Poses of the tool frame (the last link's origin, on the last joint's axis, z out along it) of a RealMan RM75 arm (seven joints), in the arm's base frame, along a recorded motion.
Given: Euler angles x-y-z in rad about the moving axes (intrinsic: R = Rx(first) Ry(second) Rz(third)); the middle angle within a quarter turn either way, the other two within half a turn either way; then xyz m.
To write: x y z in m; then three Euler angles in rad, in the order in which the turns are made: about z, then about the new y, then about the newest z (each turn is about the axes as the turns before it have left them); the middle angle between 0 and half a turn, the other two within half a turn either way. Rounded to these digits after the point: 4 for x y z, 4 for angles.
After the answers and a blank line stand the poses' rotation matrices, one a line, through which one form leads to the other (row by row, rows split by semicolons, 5 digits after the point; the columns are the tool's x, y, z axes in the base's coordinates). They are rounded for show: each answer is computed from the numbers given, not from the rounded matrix.
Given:
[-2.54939 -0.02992 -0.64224 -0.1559 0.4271 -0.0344]
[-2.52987 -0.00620 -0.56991 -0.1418 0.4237 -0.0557]
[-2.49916 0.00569 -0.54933 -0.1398 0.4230 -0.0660]
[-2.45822 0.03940 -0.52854 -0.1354 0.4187 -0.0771]
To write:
[-0.1559 0.4271 -0.0344 1.6244 2.5487 -2.1686]
[-0.1418 0.4237 -0.0557 1.5816 2.5298 -2.1319]
[-0.1398 0.4230 -0.0660 1.5613 2.4991 -2.1277]
[-0.1354 0.4187 -0.0771 1.5084 2.4573 -2.1477]

0.80040 0.59872 -0.02992; 0.51036 -0.65440 0.55794; 0.31447 -0.46184 -0.82934
0.84193 0.53955 -0.00620; 0.44471 -0.68735 0.57427; 0.30558 -0.48625 -0.81864
0.85286 0.52211 0.00569; 0.41512 -0.68463 0.59914; 0.31671 -0.50862 -0.80063
0.86287 0.50388 0.03939; 0.36956 -0.68218 0.63092; 0.34478 -0.52985 -0.77485

